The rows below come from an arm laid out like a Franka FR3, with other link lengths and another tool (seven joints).
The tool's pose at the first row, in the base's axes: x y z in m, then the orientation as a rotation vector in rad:
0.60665, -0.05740, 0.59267, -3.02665, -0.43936, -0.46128
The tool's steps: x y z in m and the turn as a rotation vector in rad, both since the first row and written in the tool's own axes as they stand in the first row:
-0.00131, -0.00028, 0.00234, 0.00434, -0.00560, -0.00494
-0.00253, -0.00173, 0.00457, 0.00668, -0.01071, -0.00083
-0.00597, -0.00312, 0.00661, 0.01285, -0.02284, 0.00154
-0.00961, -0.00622, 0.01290, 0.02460, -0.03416, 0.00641
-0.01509, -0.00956, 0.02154, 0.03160, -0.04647, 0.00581
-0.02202, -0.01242, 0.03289, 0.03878, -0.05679, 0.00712
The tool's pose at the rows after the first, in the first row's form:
0.60604, -0.05728, 0.59005, -3.02411, -0.44767, -0.45165
0.60514, -0.05602, 0.58756, -3.02403, -0.44188, -0.44295
0.60218, -0.05543, 0.58460, -3.02253, -0.43951, -0.42254
0.59976, -0.05288, 0.57752, -3.01543, -0.43380, -0.40133
0.59625, -0.05038, 0.56766, -3.01270, -0.43602, -0.38065
0.59232, -0.04850, 0.55477, -3.00917, -0.43523, -0.36281

